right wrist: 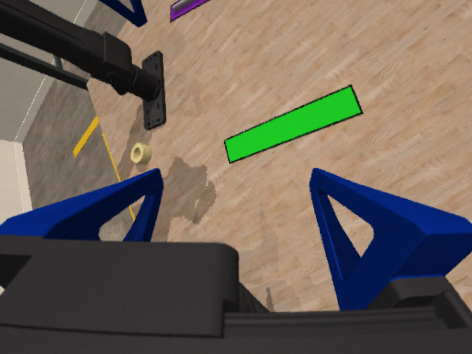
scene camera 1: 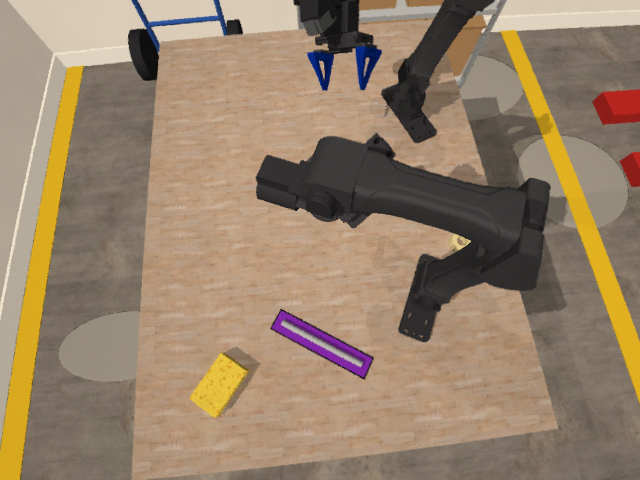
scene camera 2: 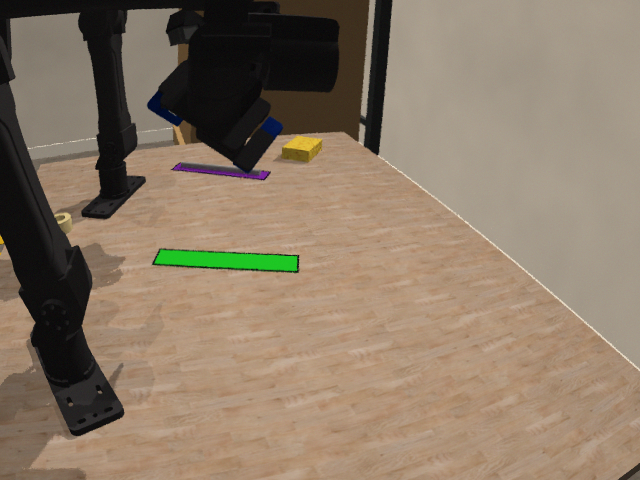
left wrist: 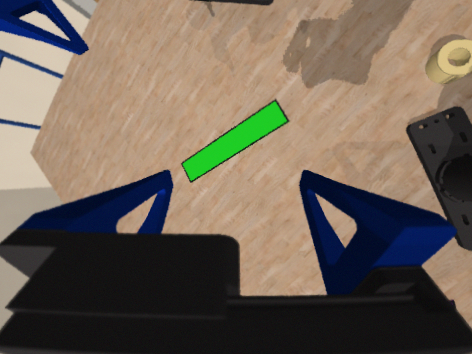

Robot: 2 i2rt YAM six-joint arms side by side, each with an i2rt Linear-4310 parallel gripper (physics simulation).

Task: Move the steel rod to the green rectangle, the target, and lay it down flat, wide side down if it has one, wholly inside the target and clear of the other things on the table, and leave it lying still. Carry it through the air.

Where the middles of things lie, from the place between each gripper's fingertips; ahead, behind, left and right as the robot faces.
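Relative to the green rectangle (scene camera 2: 165,257), my right gripper is 20 mm short of it, 100 mm to the right of it and 230 mm above it. The purple rectangle (scene camera 1: 367,360), measured from my right hand, is 40 mm ahead, 500 mm to the left and 230 mm below.
Relative to the green rectangle, my left hand is 10 cm to the left of it, 2 cm short of it and 22 cm above it. The purple rectangle, measured from my left hand, is 29 cm to the left, 4 cm ahead and 22 cm below.
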